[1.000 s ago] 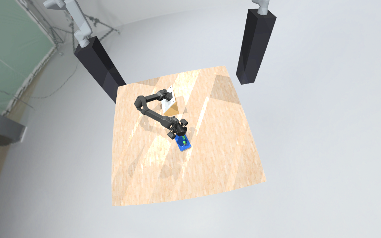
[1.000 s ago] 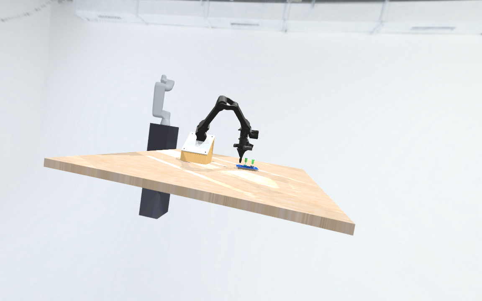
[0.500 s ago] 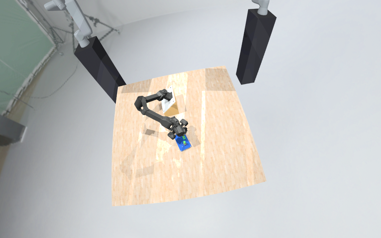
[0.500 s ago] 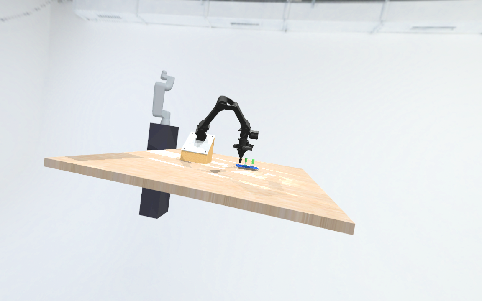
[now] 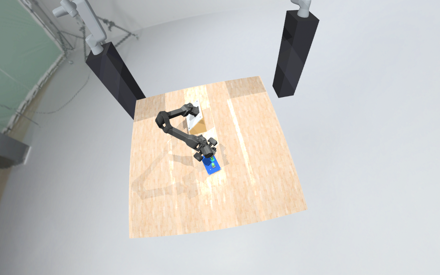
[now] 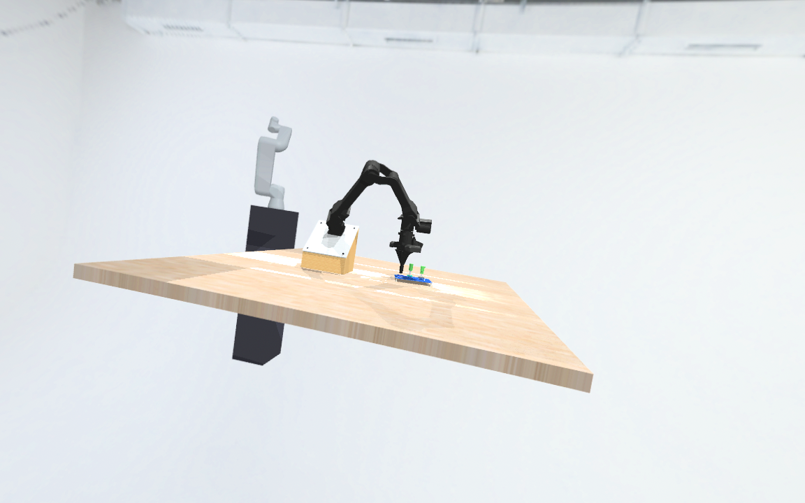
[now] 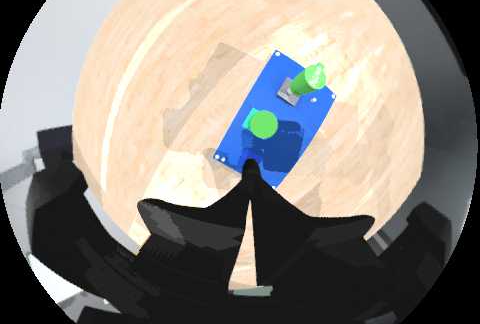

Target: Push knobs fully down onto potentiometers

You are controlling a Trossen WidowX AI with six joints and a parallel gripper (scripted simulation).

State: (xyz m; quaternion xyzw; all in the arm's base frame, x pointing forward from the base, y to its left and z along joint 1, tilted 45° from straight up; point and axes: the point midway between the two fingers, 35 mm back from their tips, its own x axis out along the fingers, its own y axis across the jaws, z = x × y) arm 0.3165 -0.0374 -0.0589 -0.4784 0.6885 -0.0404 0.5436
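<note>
Now: the black knob 20 mm below my gripper tip. From my gripper tip the other things lie so: green knob 90 mm ahead, 30 mm to the left.
</note>
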